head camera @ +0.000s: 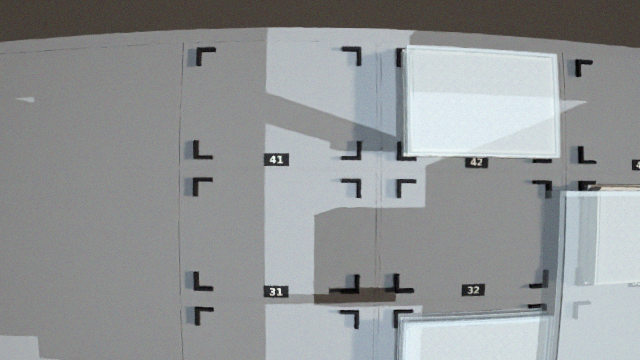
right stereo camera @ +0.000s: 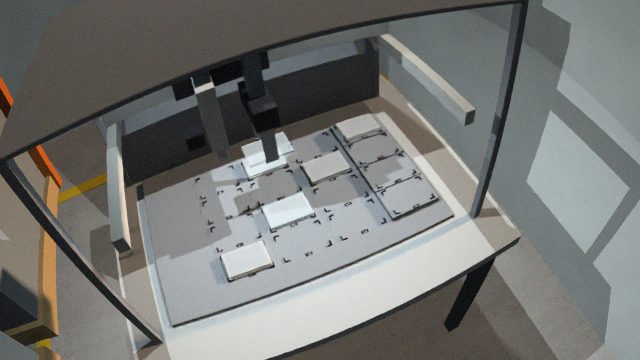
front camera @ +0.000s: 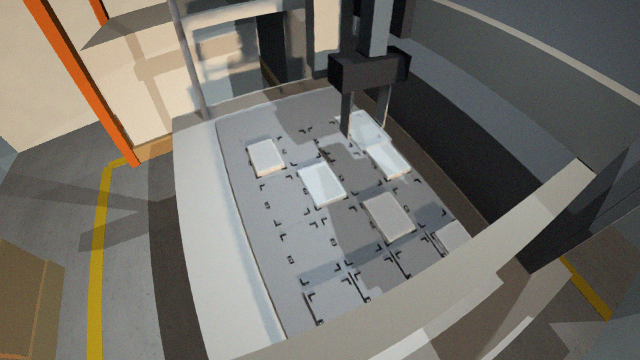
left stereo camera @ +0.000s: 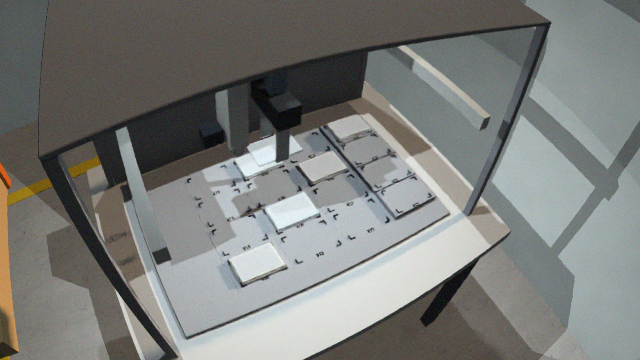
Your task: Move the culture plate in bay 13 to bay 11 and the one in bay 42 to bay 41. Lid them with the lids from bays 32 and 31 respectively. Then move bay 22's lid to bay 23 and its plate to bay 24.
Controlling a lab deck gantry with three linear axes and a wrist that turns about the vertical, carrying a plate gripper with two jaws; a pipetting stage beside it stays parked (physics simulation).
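Where they show: gripper, fingertip midpoint: (right stereo camera: 267, 149) (front camera: 362, 129) (left stereo camera: 274, 148); robot's base, origin of the base link: (right stereo camera: 230, 281) (front camera: 246, 149) (left stereo camera: 242, 286).
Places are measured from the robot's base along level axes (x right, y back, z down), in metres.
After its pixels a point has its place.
Observation:
My gripper (front camera: 366, 131) {x -0.257, y -0.228, z -0.157 m} (left stereo camera: 274, 149) {x -0.257, y -0.228, z -0.157 m} hangs high over empty bay 32, shut on a clear lid (front camera: 364, 124) {x -0.267, y -0.220, z -0.163 m} (head camera: 575, 330) {x -0.261, y -0.169, z -0.163 m} (left stereo camera: 292, 146) {x -0.237, y -0.273, z -0.163 m} (right stereo camera: 285, 142) {x -0.253, y -0.281, z -0.163 m}. In the head view the lid is cut off at the lower right and the jaws do not show. The bay 42 plate (front camera: 391, 159) {x -0.370, y -0.240, z -0.016 m} (head camera: 480, 105) {x -0.361, y -0.223, z -0.017 m} (left stereo camera: 248, 170) {x -0.340, y -0.183, z -0.017 m} sits in its bay. Bays 41 and 31 are empty. The culture plate in bay 11 (front camera: 266, 157) {x -0.045, y -0.078, z -0.014 m} (left stereo camera: 257, 263) {x -0.038, y -0.064, z -0.014 m} (right stereo camera: 246, 260) {x -0.037, y -0.065, z -0.014 m} stands level. The lidded plate in bay 22 (front camera: 322, 183) {x -0.150, y -0.235, z -0.017 m} (head camera: 475, 342) {x -0.174, y -0.223, z -0.016 m} (left stereo camera: 292, 210) {x -0.148, y -0.229, z -0.016 m} (right stereo camera: 288, 210) {x -0.146, y -0.230, z -0.016 m} sits flat.
Another plate (front camera: 388, 216) {x -0.252, y -0.396, z -0.014 m} (left stereo camera: 322, 167) {x -0.251, y -0.388, z -0.015 m} (right stereo camera: 326, 166) {x -0.253, y -0.393, z -0.014 m} stands in bay 33, with its left part in the head view. A further plate (front camera: 452, 236) {x -0.359, y -0.526, z -0.029 m} (left stereo camera: 350, 127) {x -0.354, y -0.557, z -0.029 m} (right stereo camera: 358, 126) {x -0.358, y -0.554, z -0.029 m} stands in the back right bay. The parked pipetting stage (left stereo camera: 238, 120) (right stereo camera: 212, 117) hangs left of my gripper.

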